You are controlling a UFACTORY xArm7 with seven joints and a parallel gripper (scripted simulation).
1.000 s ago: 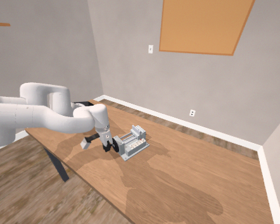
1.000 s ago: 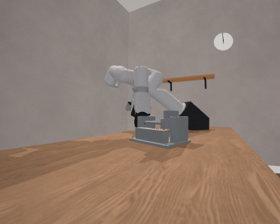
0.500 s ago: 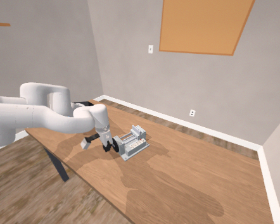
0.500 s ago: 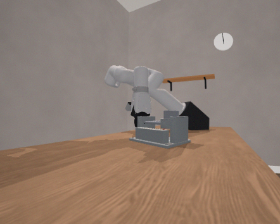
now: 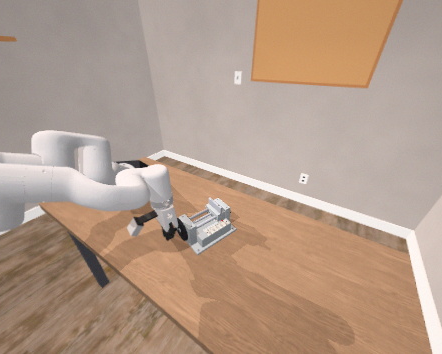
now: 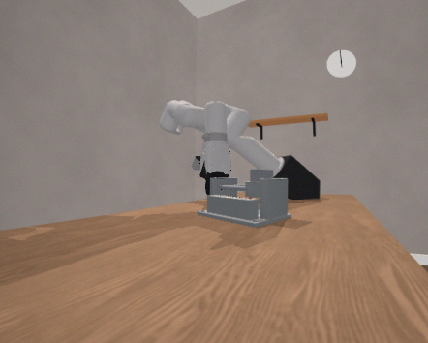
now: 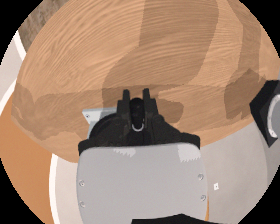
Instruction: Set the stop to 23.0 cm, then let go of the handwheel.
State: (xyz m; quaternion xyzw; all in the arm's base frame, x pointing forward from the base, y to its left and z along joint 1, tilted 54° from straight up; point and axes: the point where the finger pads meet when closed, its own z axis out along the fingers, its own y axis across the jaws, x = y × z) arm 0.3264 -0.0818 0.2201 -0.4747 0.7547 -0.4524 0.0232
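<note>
My gripper is now 2 cm to the right of the handwheel and 2 cm short of it. The rest, counted from my hand: sliding stop block: 16 cm ahead, 14 cm to the left, 3 cm above.
</note>
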